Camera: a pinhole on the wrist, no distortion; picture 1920 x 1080 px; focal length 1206.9 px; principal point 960.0 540.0 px. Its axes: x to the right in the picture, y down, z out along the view. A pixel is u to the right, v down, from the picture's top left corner.
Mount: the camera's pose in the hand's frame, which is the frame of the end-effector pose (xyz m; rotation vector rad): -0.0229 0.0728 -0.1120 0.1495 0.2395 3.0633
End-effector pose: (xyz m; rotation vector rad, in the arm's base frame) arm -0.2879 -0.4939 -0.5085 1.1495 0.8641 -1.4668
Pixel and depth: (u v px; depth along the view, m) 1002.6 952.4 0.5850
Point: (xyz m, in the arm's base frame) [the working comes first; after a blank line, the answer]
In the camera's frame: 0.0206 0.1999 0.5850

-0.4268 -0.9528 -0.3747
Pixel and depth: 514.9 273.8 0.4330
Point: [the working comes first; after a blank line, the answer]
In the camera's frame: -0.1597 -0.0955 0.4330

-0.1335 -0.8583 -0.5935
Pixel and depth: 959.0 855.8 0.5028
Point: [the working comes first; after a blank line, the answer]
In the camera's frame: -0.0004 0.1316 0.5028

-0.3549 -0.8810 -0.4139
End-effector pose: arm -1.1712 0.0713 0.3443 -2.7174 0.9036 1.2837
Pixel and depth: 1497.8 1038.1 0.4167
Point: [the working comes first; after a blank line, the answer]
In the camera's frame: 0.1857 0.1720 0.4167

-1.4903 0.2564 0.2361
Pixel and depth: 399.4 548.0 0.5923
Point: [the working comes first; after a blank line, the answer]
In the camera's frame: -0.2751 0.0039 0.5923

-1.4009 -0.0926 -0.1402
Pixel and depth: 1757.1 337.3 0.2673
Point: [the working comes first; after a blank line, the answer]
In the camera's frame: 0.1765 -0.0449 0.2673

-1.4537 0.0510 0.3971
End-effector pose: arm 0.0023 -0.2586 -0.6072 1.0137 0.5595 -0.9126
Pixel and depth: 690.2 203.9 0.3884
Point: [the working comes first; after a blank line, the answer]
In the camera's frame: -0.0868 -0.1082 0.3884

0.2554 -0.4670 -0.4724
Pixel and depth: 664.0 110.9 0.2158
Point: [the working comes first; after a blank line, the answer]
In the camera's frame: -0.0529 -0.0767 0.2158

0.1821 -0.3143 -0.5294
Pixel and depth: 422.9 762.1 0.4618
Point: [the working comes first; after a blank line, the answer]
In the camera's frame: -0.2055 0.0850 0.4618

0.1546 -0.6354 -0.6076
